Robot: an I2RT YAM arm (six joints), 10 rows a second.
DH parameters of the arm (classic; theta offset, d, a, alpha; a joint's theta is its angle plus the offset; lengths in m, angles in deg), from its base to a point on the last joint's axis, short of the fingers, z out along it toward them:
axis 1: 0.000 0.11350 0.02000 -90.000
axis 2: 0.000 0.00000 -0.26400 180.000
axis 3: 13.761 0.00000 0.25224 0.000
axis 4: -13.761 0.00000 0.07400 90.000
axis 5: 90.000 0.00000 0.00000 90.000
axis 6: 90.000 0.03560 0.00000 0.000
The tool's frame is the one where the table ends.
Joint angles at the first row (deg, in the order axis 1, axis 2, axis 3, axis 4, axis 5, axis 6):
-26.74, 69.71, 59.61, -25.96, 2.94, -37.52
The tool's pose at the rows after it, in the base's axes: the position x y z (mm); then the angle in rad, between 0 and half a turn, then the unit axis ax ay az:
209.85, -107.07, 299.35, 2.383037, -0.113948, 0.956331, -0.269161
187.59, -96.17, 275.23, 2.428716, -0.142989, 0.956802, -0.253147
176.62, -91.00, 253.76, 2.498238, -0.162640, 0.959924, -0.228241
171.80, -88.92, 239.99, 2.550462, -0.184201, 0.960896, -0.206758
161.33, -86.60, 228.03, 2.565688, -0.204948, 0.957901, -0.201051
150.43, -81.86, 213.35, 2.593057, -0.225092, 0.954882, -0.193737
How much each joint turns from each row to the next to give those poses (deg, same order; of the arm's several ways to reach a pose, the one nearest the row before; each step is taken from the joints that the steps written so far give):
-0.26, -7.62, -7.10, -1.39, -2.75, -3.17
-0.35, -5.40, -6.93, -1.64, -1.45, -3.08
-0.27, -1.60, -3.98, -2.49, -0.74, -2.25
-0.30, 0.09, -1.94, -1.86, -1.03, -2.47
-1.18, -2.25, -3.26, -0.20, -1.48, -3.13
-0.53, -2.43, -3.69, -0.57, -0.66, -2.75

